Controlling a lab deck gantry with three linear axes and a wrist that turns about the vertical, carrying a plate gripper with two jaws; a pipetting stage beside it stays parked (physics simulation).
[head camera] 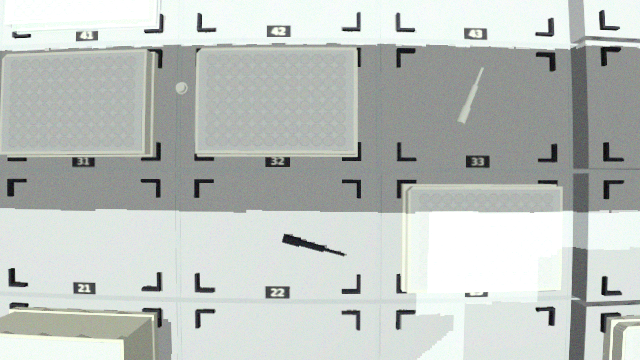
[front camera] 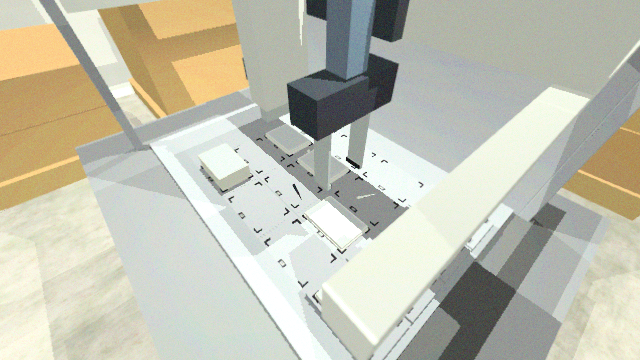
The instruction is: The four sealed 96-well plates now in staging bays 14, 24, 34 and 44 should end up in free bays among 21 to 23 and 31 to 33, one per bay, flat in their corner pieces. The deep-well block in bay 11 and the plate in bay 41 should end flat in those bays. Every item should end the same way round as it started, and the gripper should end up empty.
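Places are measured from the robot's base along level axes (x ahead, y left, z up), in metres.
Where they show: gripper, fingertip midpoint: (front camera: 338,173); robot's base, link origin: (front camera: 201,166).
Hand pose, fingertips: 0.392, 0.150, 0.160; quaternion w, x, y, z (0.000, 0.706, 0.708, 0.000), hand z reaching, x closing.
Each offset is from my fingertips to the top centre of the thing, as dx, dy, dz. "pt": to the spot under its first point.
My gripper (front camera: 341,175) is open, its jaws apart and empty, raised over the deck in the front view; it does not show in the head view. Pale sealed plates lie flat in bay 31 @(pt -0.319, +0.103, -0.146) (front camera: 288,138) (head camera: 72,102), bay 32 @(pt -0.117, +0.119, -0.146) (front camera: 337,169) (head camera: 276,101) and bay 23 @(pt +0.008, -0.008, -0.146) (front camera: 335,223) (head camera: 482,245). The plate in bay 41 @(pt -0.323, +0.180, -0.146) (head camera: 80,12) shows partly at the top left of the head view. The deep-well block @(-0.328, -0.107, -0.118) (front camera: 225,165) (head camera: 60,348) stands in bay 11. Part of the plate in bay 14 @(pt +0.109, -0.078, -0.131) (head camera: 631,342) shows at the lower right of the head view.
A white slender piece @(-0.007, +0.115, -0.152) (head camera: 470,96) lies in bay 33, a black one @(-0.135, -0.007, -0.152) (front camera: 297,191) (head camera: 312,245) in bay 22. A small round white piece @(-0.243, +0.121, -0.156) (head camera: 181,88) lies between bays 31 and 32. A long pale beam (front camera: 450,220) crosses the right of the front view, hiding part of the deck.
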